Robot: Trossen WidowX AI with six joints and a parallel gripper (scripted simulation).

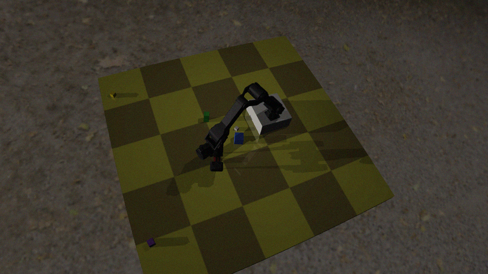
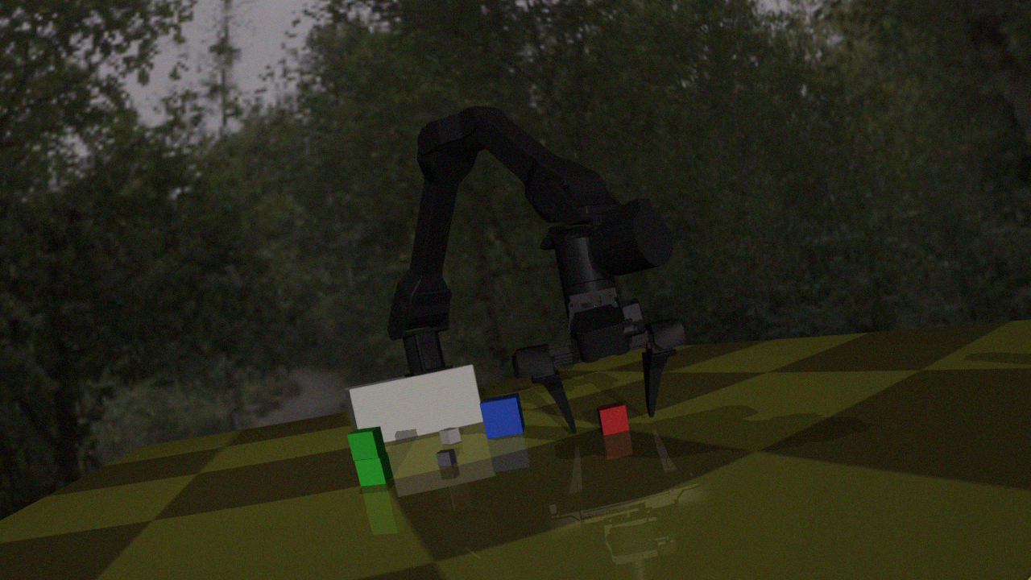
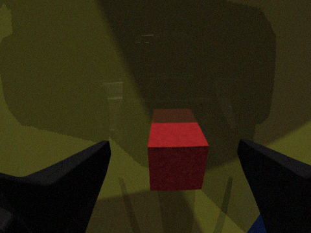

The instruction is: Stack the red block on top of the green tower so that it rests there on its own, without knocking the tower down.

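Now: the red block 1 cm above my gripper tip. Also, from my gripper tip: white cube (19 cm behind, 12 cm to the right); blue cube (16 cm behind, 6 cm to the right, 2 cm above); grey cube (7 cm behind, 17 cm to the right).
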